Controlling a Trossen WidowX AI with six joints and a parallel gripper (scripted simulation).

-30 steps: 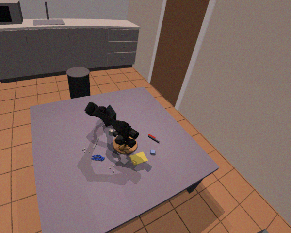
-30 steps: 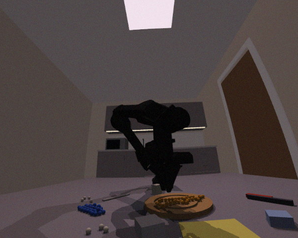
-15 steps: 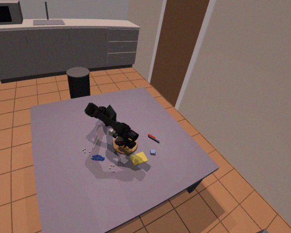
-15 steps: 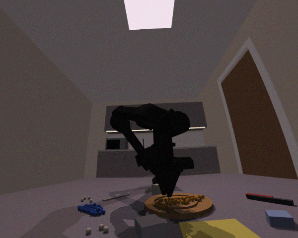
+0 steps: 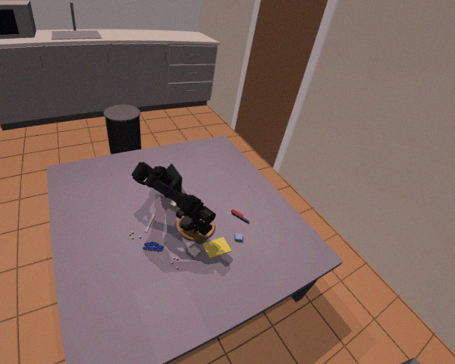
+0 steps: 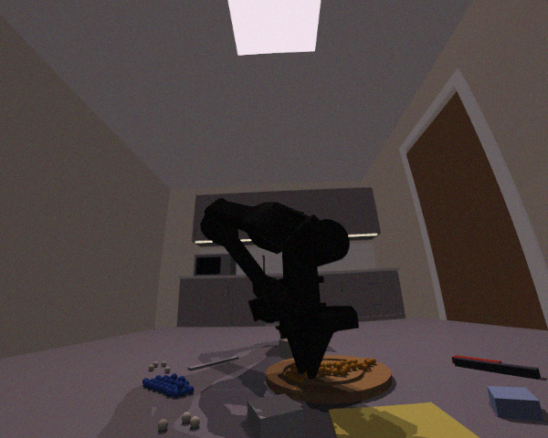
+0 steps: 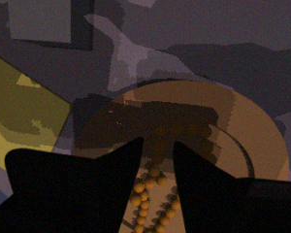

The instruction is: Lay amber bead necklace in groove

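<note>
My gripper tip is now 40 mm past the round wooden bead board, 40 mm to the right of it and 10 mm above it. From my gripper tip the other things lie so: grey block (110 mm ahead, 60 mm to the right); yellow pad (130 mm ahead, 60 mm to the left, 10 mm below); thin rod (160 mm behind, 160 mm to the right, 10 mm below).
</note>
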